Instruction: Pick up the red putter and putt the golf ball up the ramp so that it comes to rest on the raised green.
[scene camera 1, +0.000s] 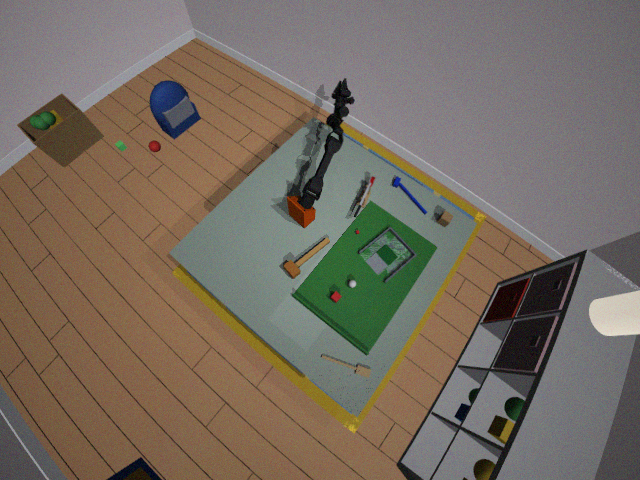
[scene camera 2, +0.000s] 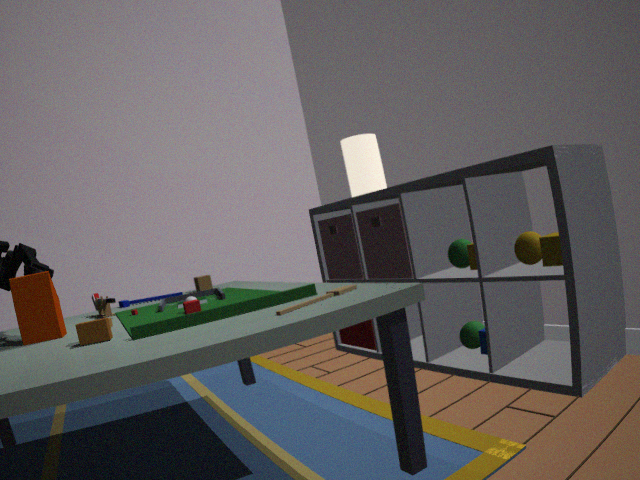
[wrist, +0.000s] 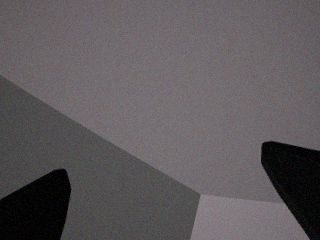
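There is a green mat here, and on it (scene camera 2: 148, 314) and (scene camera 1: 352, 249) are the same spot.
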